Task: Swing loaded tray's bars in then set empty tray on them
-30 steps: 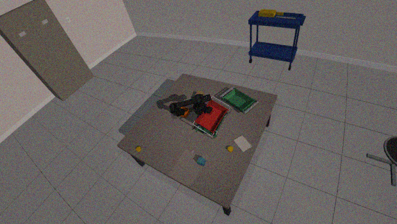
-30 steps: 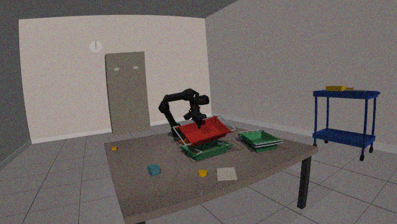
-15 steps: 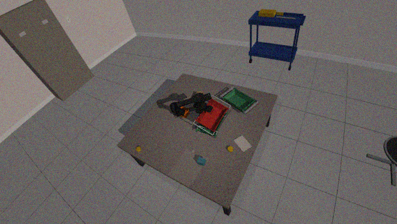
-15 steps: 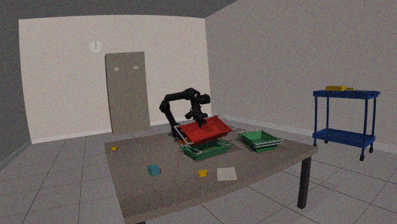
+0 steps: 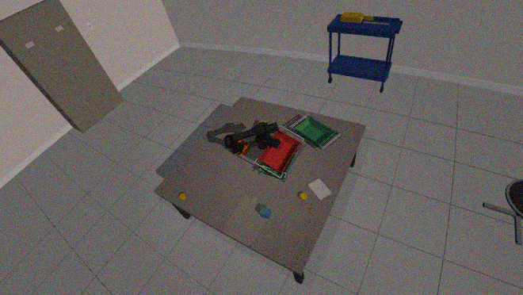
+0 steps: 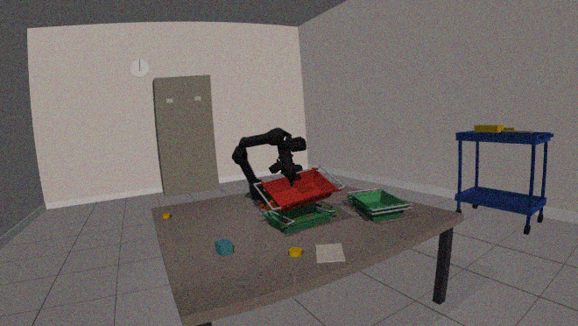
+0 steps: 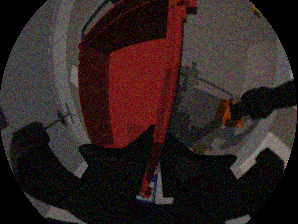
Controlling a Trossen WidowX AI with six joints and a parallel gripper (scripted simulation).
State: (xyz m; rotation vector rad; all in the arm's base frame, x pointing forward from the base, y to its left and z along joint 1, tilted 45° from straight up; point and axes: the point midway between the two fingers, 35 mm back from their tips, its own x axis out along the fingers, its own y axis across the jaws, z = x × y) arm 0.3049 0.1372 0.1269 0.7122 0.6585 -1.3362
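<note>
The red tray lies 80 mm ahead of my gripper tip and 10 mm above it. Round my gripper tip: white card 410 mm ahead, 180 mm below, 50 mm to the right; teal block 390 mm to the right, 190 mm ahead, 160 mm below; tan box 290 mm behind, 280 mm to the left, 150 mm below.
</note>
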